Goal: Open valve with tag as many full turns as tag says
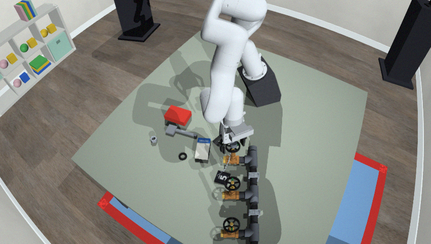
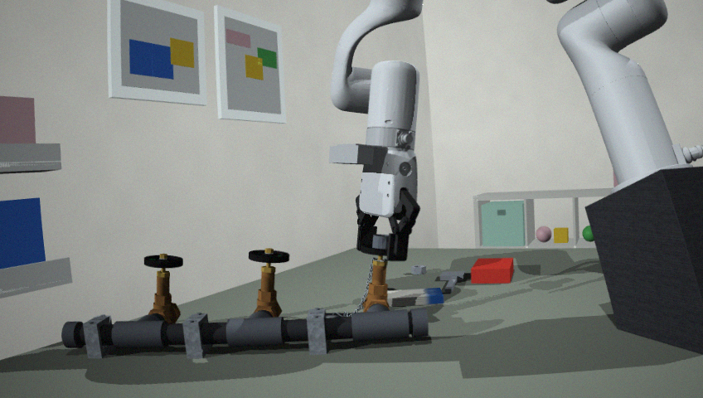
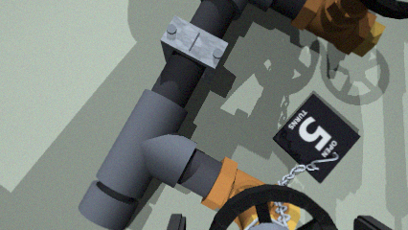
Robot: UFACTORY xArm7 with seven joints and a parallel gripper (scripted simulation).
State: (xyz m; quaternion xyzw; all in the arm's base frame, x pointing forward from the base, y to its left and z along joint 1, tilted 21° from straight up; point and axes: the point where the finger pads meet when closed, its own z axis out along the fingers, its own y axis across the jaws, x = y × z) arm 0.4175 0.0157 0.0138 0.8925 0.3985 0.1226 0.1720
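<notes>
My gripper is now 20 mm below the grey cap. From my hand the other things lie so: black washer: 230 mm to the right, 120 mm below, 50 mm ahead; blue box: 150 mm to the right, 110 mm below, 20 mm behind; black tag: 120 mm below, 100 mm ahead, 20 mm to the right.
</notes>
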